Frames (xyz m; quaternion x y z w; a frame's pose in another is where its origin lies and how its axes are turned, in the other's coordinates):
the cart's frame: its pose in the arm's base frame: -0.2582 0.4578 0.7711 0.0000 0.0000 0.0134 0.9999
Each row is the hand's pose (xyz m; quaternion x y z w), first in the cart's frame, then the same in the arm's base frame.
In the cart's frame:
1: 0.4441 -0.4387 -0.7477 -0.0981 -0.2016 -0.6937 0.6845
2: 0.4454 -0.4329 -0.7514 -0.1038 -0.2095 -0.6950 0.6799
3: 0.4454 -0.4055 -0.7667 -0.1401 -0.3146 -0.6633 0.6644
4: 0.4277 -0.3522 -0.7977 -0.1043 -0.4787 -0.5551 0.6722
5: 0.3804 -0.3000 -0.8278 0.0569 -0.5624 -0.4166 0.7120
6: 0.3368 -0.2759 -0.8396 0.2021 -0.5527 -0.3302 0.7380
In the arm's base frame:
1: 0.1975 0.0312 0.0234 -0.0954 -0.2029 -0.6845 0.6937
2: 0.1986 0.0370 0.0197 -0.1010 -0.2109 -0.6858 0.6892
3: 0.1979 0.0644 0.0044 -0.1359 -0.3164 -0.6543 0.6732
4: 0.1788 0.1172 -0.0266 -0.0979 -0.4800 -0.5460 0.6796
5: 0.1301 0.1681 -0.0567 0.0644 -0.5616 -0.4070 0.7175
6: 0.0859 0.1910 -0.0685 0.2095 -0.5499 -0.3203 0.7424

